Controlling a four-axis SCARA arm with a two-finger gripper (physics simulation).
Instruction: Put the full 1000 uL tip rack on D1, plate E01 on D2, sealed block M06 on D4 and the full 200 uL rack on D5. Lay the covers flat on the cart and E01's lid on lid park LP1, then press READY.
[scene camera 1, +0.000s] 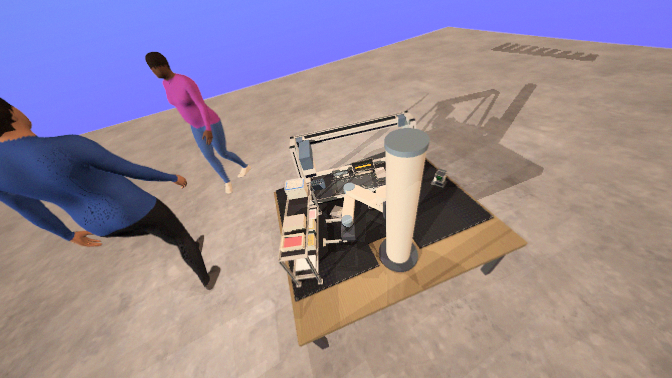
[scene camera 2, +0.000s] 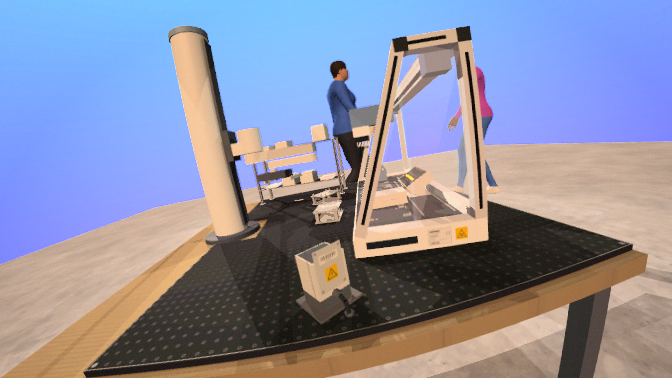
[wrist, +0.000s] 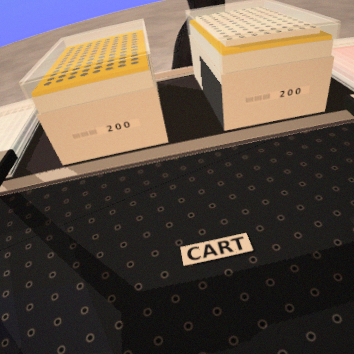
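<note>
In the wrist view two boxes marked 200 stand on the lower shelf of the cart (wrist: 200, 147) (scene camera 2: 300, 189). The left box (wrist: 102, 122) has a yellow deck with dark holes under a clear cover. The right box (wrist: 280, 87) has pale tips above its yellow deck, also under a clear cover. My gripper (wrist: 170, 105) (scene camera 1: 326, 231) is open and empty. It points at the cart, in front of the two boxes, with a finger at each edge of the wrist view. A pink-topped plate (wrist: 345, 64) shows partly at the right. Labels E01 and M06 cannot be read.
A red-topped item (scene camera 1: 293, 242), a pale box (scene camera 1: 294, 223) and a blue-rimmed box (scene camera 1: 294, 188) stand on the cart's upper level. Two low stands (scene camera 2: 328, 212) (scene camera 2: 325, 196) sit beside the gantry frame (scene camera 2: 420, 243). A box with a warning sign (scene camera 2: 322, 272) stands near the table edge.
</note>
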